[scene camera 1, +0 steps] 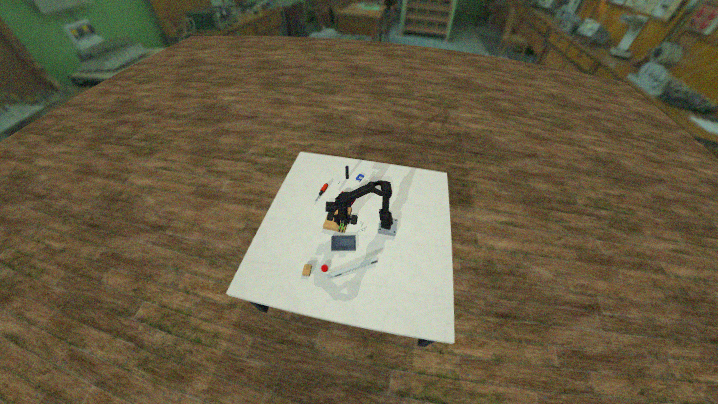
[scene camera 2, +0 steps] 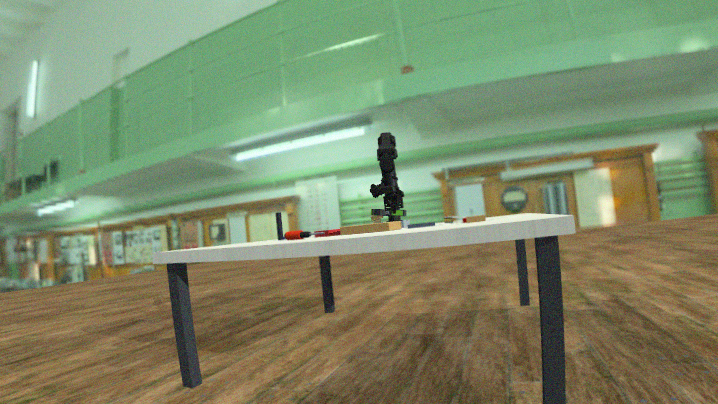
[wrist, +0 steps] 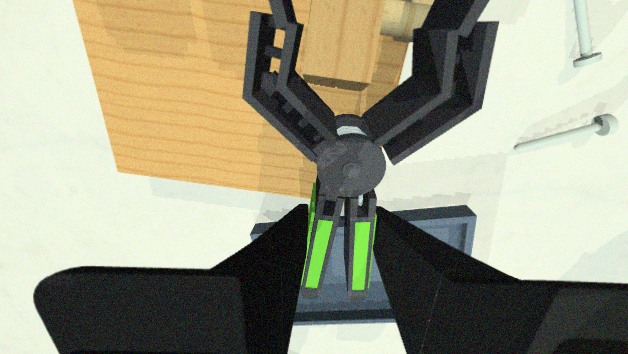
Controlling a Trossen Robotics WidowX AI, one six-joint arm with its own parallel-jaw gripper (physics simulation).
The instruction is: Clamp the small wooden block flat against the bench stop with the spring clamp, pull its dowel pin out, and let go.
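Pixels of known places: gripper, fingertip midpoint: [scene camera 1: 341, 225] [scene camera 2: 395, 213] [wrist: 338, 214]; arm's base, link origin: [scene camera 1: 386, 224] [scene camera 2: 394, 221].
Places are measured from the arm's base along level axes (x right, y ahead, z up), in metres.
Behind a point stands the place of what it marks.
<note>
My gripper [scene camera 1: 341, 224] @(x -0.113, y 0.274, z 0.029 m) [scene camera 2: 394, 213] @(x -0.113, y 0.274, z 0.029 m) [wrist: 338, 214] @(x -0.113, y 0.274, z 0.029 m) is shut on the green handles of the black spring clamp [wrist: 351, 165] @(x -0.081, y 0.277, z 0.049 m), above the edge of the wooden board [scene camera 1: 330, 224] @(x -0.107, y 0.358, z -0.002 m) [scene camera 2: 366, 229] @(x -0.043, y 0.408, z -0.021 m) [wrist: 190, 110] @(x -0.088, y 0.357, z -0.002 m). In the wrist view the clamp's jaws are spread, one to each side of the small wooden block [wrist: 340, 45] @(x -0.048, y 0.288, z 0.035 m). Their tips are cut off at the top of the view. The dowel pin [wrist: 399, 20] @(x -0.038, y 0.271, z 0.028 m) sticks out of the block's right side, its outer end behind the right jaw. A seam runs along the block's top; I cannot tell block from bench stop there.
A blue-grey tray [scene camera 1: 343, 243] @(x -0.202, y 0.235, z -0.031 m) [wrist: 435, 216] @(x -0.134, y 0.201, z -0.023 m) lies beside the board. Two nails [wrist: 583, 30] @(x -0.018, y 0.171, z -0.029 m) [wrist: 560, 137] @(x -0.069, y 0.151, z -0.027 m) lie right of it. A red screwdriver [scene camera 1: 323, 188] @(x 0.182, y 0.524, z -0.001 m) [scene camera 2: 293, 234] @(x 0.193, y 0.543, z -0.013 m), an upright black cylinder [scene camera 1: 346, 172] @(x 0.360, y 0.399, z 0.039 m) [scene camera 2: 279, 226] @(x 0.365, y 0.408, z 0.026 m), a blue piece [scene camera 1: 360, 177] @(x 0.391, y 0.285, z -0.023 m) and a red ball [scene camera 1: 324, 268] @(x -0.405, y 0.286, z -0.017 m) are around.
</note>
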